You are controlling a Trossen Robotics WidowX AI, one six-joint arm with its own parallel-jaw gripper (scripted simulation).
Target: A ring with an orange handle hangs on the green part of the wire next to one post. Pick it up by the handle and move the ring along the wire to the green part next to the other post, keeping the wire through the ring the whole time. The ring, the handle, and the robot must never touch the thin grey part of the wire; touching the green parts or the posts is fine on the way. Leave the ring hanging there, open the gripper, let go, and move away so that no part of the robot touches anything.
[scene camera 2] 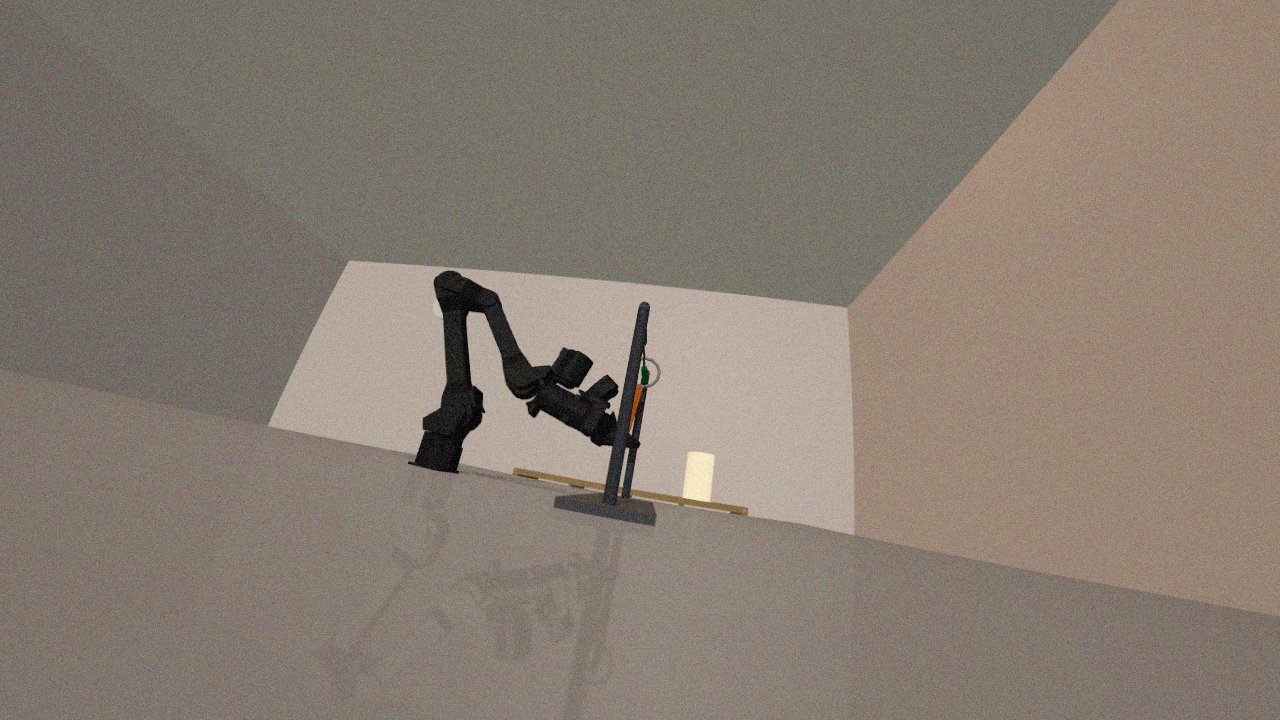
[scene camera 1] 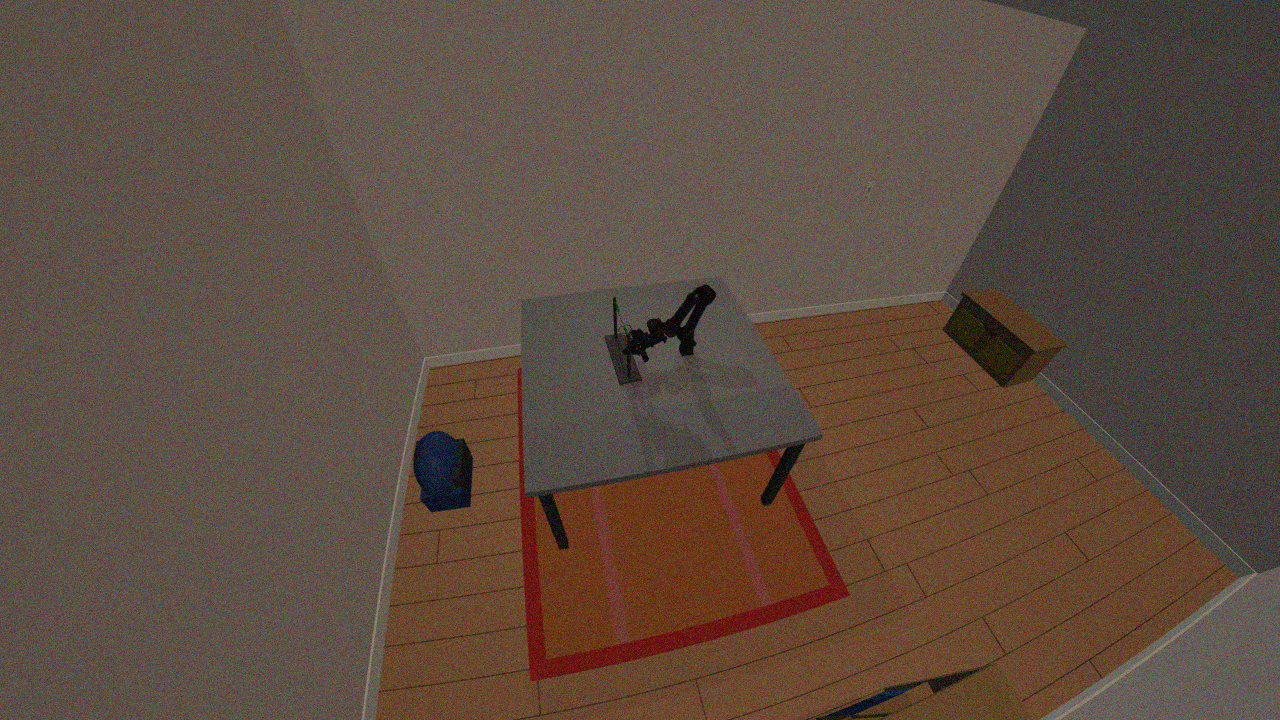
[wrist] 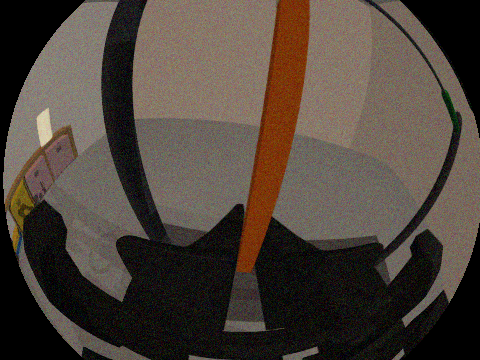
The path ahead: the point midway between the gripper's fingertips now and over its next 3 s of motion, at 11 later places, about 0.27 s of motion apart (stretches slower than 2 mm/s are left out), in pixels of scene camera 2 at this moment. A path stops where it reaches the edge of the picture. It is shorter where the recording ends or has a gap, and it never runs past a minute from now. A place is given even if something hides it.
My gripper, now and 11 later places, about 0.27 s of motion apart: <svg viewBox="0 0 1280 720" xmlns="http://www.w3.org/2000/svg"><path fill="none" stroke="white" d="M639 446L637 449L635 453L634 455L634 455L631 452L626 446L620 442L614 440L611 440L610 440L600 434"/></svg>
